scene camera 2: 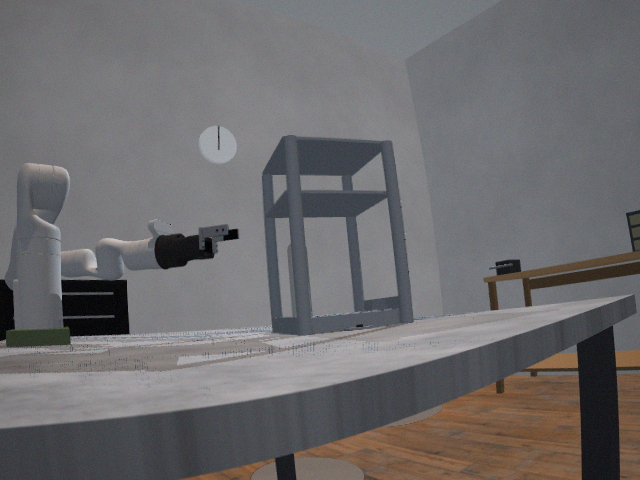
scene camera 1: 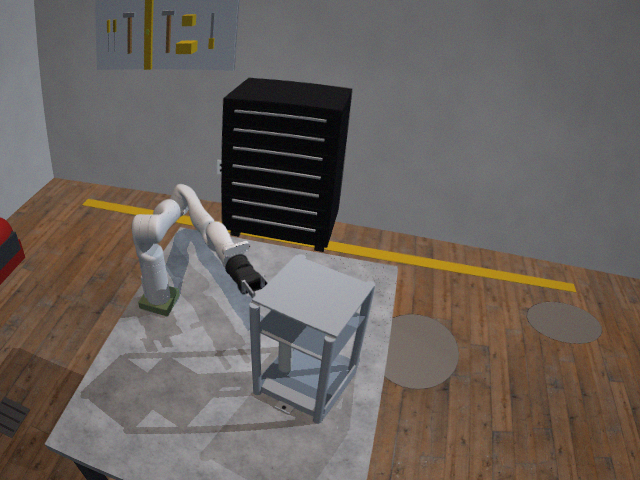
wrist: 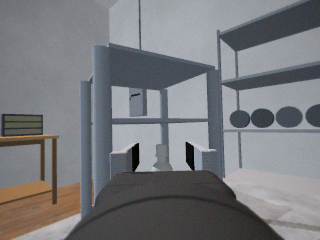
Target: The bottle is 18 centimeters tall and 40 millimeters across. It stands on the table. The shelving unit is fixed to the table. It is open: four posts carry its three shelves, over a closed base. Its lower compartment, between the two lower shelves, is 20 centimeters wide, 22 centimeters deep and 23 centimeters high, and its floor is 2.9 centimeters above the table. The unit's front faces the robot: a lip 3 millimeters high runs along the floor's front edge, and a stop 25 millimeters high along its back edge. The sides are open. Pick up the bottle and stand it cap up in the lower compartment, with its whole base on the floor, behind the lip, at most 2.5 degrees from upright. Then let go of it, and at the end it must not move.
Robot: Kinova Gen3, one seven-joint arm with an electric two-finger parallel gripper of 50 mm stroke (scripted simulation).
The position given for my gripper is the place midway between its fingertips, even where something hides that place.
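My gripper appears at [scene camera 2: 233, 231], [scene camera 1: 262, 293] and [wrist: 162, 152]. A grey shelving unit is visible at [scene camera 2: 310, 155], [scene camera 1: 303, 292] and [wrist: 115, 65].
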